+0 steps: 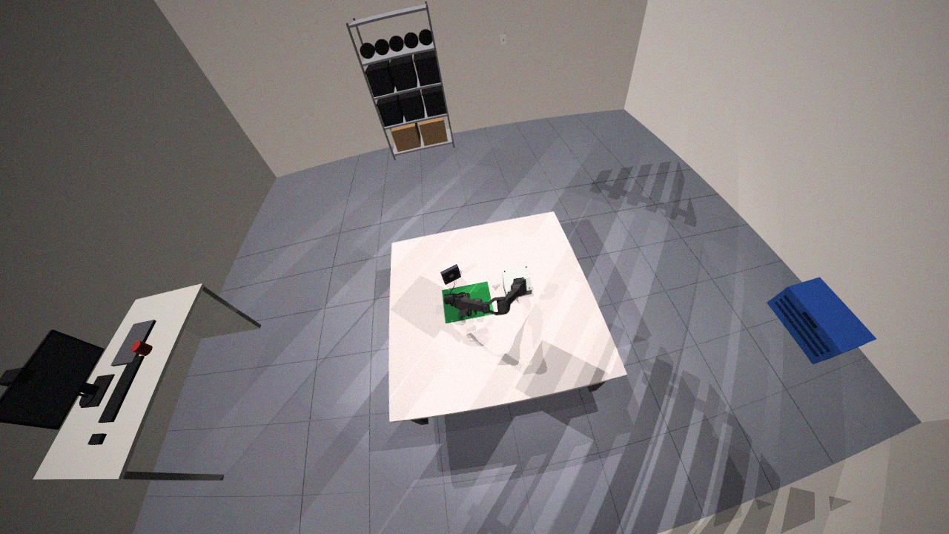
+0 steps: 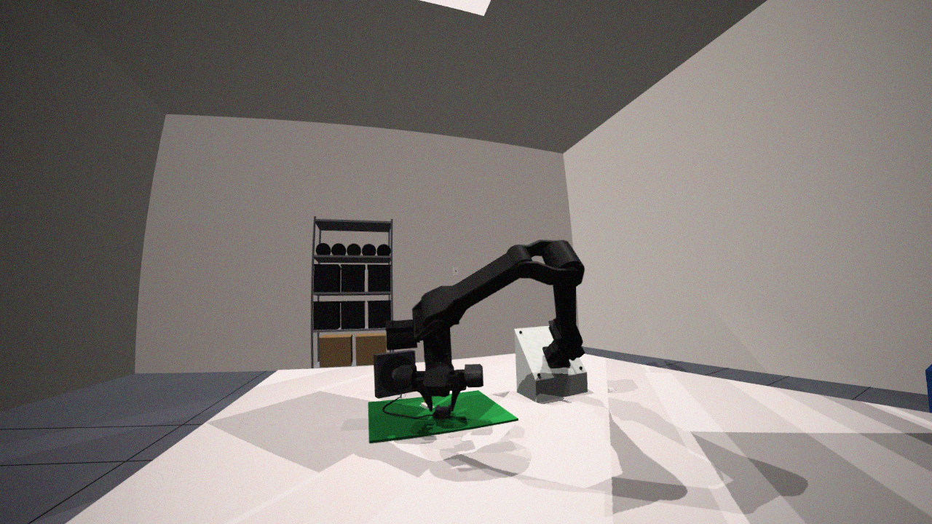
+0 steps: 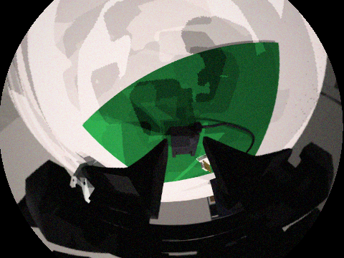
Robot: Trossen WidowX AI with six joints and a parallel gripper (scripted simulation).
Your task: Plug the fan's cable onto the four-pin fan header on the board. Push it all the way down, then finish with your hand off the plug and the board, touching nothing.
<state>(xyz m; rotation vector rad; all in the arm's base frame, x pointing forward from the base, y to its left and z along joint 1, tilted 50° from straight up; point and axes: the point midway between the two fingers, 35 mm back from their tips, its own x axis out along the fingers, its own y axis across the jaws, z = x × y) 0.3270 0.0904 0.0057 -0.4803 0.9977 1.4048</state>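
Right now the green board is 1 cm ahead of my gripper tip, 4 cm to the right of it and 3 cm below it. Round my gripper tip: pale four-pin header 2 cm ahead, 8 cm to the right, 2 cm below; dark plug 1 cm to the right; black fan 8 cm ahead, 22 cm to the right, 4 cm above.
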